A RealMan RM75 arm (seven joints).
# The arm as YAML. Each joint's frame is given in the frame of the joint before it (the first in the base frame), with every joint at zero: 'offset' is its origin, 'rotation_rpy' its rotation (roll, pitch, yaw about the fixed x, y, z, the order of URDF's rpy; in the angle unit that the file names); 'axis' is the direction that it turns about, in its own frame. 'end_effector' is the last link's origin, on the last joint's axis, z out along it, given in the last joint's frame.
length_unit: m
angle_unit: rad
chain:
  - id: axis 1
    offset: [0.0, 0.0, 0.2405]
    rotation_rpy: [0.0, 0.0, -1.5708]
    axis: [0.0, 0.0, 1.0]
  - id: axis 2
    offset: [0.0, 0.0, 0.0]
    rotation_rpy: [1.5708, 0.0, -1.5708]
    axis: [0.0, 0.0, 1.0]
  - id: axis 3
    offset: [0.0, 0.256, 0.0]
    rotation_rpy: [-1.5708, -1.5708, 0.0]
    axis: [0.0, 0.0, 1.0]
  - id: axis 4
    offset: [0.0, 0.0, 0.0]
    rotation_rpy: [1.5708, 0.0, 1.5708]
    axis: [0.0, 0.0, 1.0]
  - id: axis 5
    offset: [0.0, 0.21, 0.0]
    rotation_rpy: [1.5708, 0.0, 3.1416]
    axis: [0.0, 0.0, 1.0]
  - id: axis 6
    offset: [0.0, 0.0, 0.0]
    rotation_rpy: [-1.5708, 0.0, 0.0]
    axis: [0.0, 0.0, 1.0]
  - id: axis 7
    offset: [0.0, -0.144, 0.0]
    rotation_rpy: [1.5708, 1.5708, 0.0]
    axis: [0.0, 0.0, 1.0]
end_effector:
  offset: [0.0, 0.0, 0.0]
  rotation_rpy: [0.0, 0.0, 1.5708]
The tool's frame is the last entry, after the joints.
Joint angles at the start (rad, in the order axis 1, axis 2, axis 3, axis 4, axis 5, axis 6, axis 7):
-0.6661, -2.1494, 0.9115, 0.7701, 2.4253, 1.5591, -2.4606
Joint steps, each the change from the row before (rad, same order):
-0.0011, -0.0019, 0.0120, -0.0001, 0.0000, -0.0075, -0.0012
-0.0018, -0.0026, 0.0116, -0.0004, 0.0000, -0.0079, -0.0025
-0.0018, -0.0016, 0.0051, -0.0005, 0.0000, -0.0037, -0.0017
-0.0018, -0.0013, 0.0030, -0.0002, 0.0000, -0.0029, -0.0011
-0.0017, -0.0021, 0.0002, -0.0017, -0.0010, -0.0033, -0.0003
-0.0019, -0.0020, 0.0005, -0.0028, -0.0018, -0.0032, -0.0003
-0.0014, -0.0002, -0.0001, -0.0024, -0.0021, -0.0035, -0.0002
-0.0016, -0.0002, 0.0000, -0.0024, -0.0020, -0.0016, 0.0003
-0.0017, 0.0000, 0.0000, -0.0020, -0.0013, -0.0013, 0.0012
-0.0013, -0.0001, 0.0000, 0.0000, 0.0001, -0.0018, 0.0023
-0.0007, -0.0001, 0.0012, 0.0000, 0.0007, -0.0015, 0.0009
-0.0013, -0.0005, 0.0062, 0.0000, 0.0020, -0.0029, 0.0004
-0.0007, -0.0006, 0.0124, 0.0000, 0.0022, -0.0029, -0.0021
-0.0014, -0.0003, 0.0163, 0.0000, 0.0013, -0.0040, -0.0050
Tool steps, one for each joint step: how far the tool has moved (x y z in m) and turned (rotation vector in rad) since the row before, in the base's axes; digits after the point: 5 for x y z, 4 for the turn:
0.00079, 0.00016, -0.00191, -0.0020, 0.0071, -0.0065
0.00113, 0.00022, -0.00219, -0.0020, 0.0064, -0.0056
0.00089, 0.00022, -0.00119, -0.0011, 0.0024, -0.0027
0.00083, 0.00035, -0.00083, -0.0001, 0.0014, -0.0023
0.00088, 0.00022, -0.00110, 0.0008, -0.0018, -0.0004
0.00093, 0.00011, -0.00126, 0.0000, -0.0026, 0.0000
0.00040, 0.00049, -0.00045, 0.0022, -0.0016, 0.0005
0.00053, 0.00026, -0.00045, 0.0003, -0.0020, -0.0002
0.00048, 0.00031, -0.00031, 0.0002, -0.0012, -0.0015
0.00036, 0.00052, -0.00004, 0.0016, 0.0005, -0.0036
0.00013, 0.00024, -0.00015, 0.0004, 0.0016, -0.0023
0.00031, 0.00010, -0.00078, -0.0021, 0.0056, -0.0054
0.00027, -0.00049, -0.00139, -0.0062, 0.0090, -0.0058
0.00060, -0.00036, -0.00164, -0.0070, 0.0108, -0.0058

